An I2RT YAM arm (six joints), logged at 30 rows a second.
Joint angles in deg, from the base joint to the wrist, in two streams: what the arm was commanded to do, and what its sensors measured. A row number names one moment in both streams.
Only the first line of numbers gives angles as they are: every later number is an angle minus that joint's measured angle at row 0.
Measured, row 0:
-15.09, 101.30, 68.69, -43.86, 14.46, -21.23
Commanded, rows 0 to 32:
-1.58, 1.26, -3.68, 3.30, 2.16, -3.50
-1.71, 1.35, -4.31, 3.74, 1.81, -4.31
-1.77, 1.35, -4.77, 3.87, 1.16, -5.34
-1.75, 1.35, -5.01, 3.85, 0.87, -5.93
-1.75, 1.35, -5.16, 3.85, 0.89, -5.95
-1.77, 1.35, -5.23, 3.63, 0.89, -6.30
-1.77, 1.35, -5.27, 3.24, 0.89, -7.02
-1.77, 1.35, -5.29, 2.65, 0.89, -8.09
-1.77, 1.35, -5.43, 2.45, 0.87, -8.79
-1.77, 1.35, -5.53, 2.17, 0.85, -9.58
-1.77, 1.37, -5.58, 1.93, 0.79, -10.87
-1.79, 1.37, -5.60, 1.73, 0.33, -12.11
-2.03, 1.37, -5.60, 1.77, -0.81, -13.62
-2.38, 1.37, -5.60, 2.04, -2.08, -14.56
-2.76, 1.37, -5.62, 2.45, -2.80, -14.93
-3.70, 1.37, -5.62, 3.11, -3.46, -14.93
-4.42, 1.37, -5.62, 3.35, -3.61, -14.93
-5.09, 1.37, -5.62, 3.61, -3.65, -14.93
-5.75, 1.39, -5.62, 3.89, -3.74, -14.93
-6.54, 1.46, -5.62, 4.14, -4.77, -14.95
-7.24, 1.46, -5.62, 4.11, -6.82, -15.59
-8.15, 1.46, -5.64, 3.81, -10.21, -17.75
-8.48, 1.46, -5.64, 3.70, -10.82, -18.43
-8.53, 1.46, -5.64, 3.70, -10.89, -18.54
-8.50, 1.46, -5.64, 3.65, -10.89, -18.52
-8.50, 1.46, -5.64, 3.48, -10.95, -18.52
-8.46, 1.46, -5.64, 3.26, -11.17, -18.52
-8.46, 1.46, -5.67, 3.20, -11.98, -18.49
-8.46, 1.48, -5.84, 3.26, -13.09, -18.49
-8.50, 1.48, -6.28, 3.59, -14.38, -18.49
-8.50, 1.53, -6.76, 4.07, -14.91, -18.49
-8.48, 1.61, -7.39, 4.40, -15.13, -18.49
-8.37, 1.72, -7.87, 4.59, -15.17, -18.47
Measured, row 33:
-8.61, 0.72, -5.86, 4.35, -11.45, -17.73
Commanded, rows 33 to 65:
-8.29, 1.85, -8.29, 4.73, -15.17, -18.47
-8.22, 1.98, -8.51, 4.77, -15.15, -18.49
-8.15, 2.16, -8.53, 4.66, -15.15, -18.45
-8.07, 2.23, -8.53, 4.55, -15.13, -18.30
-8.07, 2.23, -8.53, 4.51, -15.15, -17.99
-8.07, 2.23, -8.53, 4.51, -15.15, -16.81
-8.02, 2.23, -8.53, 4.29, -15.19, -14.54
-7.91, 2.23, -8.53, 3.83, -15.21, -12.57
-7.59, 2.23, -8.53, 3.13, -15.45, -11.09
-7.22, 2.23, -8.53, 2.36, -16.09, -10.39
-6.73, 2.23, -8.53, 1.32, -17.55, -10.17
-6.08, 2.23, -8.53, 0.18, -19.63, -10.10
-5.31, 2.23, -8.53, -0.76, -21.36, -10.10
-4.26, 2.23, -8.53, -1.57, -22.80, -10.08
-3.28, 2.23, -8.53, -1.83, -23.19, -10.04
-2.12, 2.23, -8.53, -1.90, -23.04, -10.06
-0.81, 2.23, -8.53, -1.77, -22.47, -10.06
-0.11, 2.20, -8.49, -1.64, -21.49, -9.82
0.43, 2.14, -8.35, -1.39, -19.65, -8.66
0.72, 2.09, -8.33, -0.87, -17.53, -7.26
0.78, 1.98, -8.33, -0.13, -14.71, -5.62
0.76, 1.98, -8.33, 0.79, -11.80, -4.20
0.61, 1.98, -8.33, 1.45, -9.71, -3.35
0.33, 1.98, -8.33, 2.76, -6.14, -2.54
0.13, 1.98, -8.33, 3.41, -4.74, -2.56
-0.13, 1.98, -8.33, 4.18, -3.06, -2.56
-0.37, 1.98, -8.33, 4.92, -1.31, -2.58
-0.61, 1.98, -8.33, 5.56, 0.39, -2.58
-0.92, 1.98, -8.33, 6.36, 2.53, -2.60
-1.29, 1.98, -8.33, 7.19, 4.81, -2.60
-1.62, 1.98, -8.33, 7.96, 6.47, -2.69
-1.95, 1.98, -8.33, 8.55, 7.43, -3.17
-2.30, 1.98, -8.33, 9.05, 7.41, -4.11
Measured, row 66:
-0.96, 1.05, -8.05, 8.03, -0.33, -4.03
